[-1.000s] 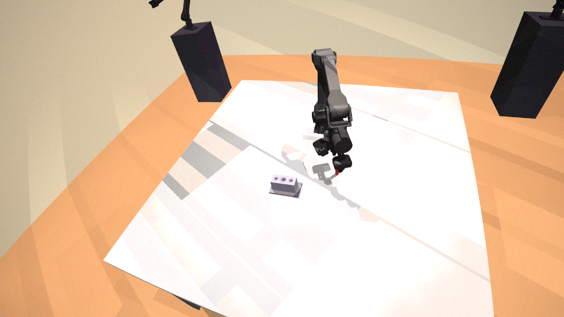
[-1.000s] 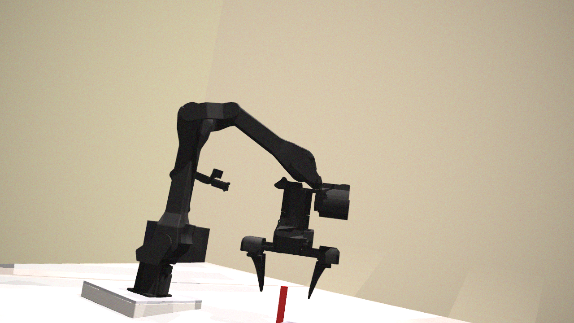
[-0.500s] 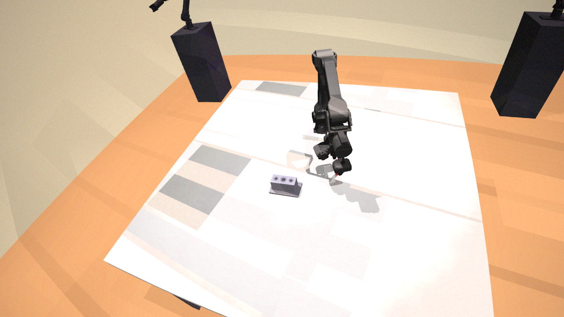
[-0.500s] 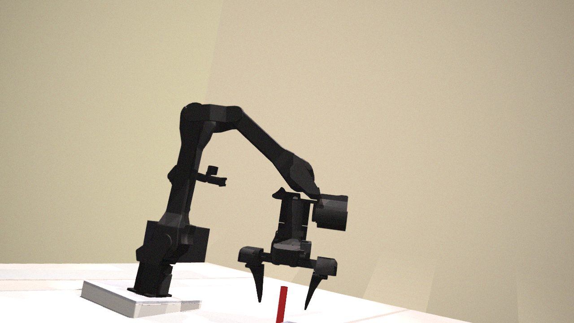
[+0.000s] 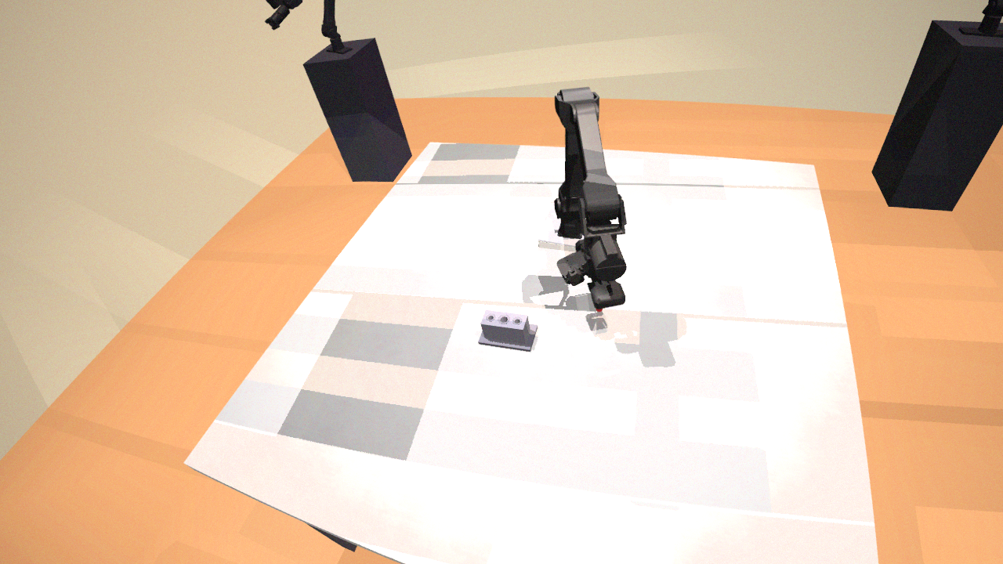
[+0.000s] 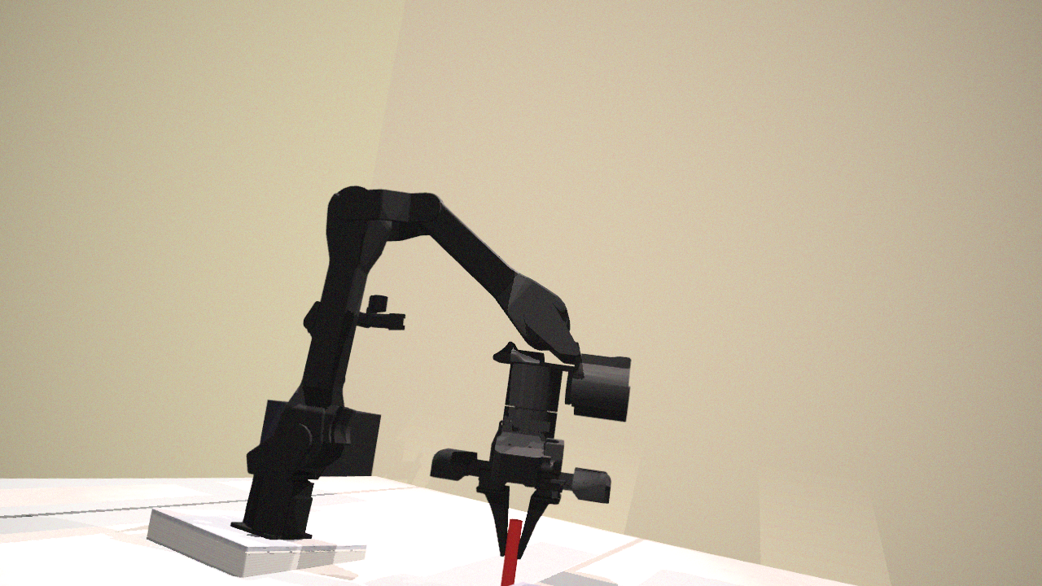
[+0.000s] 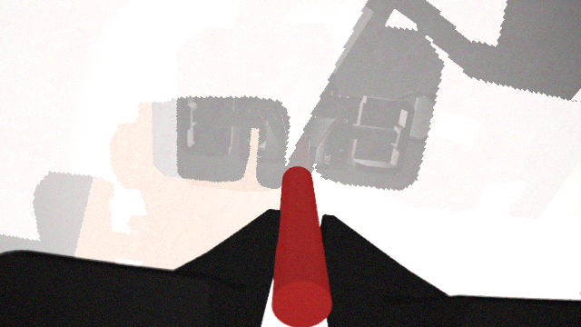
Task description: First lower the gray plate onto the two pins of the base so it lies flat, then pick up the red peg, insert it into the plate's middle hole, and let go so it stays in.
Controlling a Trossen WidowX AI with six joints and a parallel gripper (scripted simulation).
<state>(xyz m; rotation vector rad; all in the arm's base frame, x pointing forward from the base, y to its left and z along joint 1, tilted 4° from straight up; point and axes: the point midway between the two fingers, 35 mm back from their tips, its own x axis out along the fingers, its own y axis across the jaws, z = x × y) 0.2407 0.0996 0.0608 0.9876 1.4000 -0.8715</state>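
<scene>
Right now the gray plate is 19 cm to the right of my gripper tip and 10 cm ahead of it. From my gripper tip the other things lie so: base: 19 cm to the right, 10 cm ahead, 3 cm below; then red peg: right at my gripper tip.
</scene>
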